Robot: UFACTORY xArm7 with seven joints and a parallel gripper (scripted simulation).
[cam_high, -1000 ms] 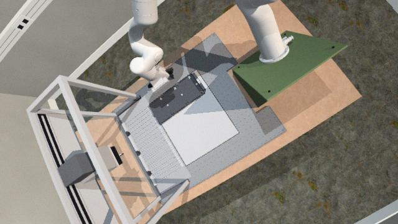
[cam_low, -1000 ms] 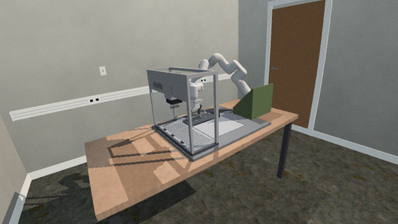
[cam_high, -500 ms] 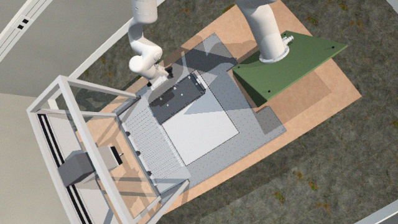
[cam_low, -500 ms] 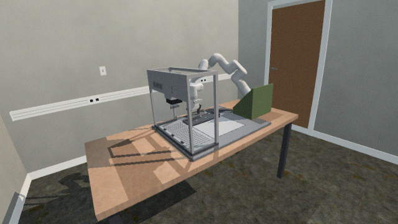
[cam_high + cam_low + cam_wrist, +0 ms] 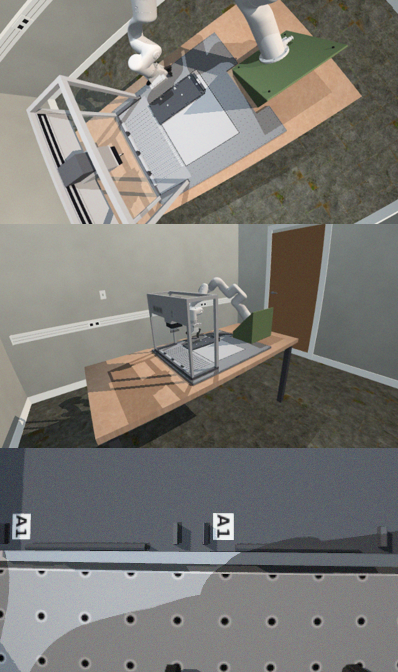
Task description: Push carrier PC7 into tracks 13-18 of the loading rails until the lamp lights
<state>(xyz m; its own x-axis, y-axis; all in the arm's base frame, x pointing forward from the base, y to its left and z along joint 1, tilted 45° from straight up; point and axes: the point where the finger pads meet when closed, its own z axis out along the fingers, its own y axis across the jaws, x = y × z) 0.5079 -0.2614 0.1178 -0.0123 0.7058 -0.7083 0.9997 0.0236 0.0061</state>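
My gripper is now 14 cm to the right of the carrier PC7 and 1 cm short of it.
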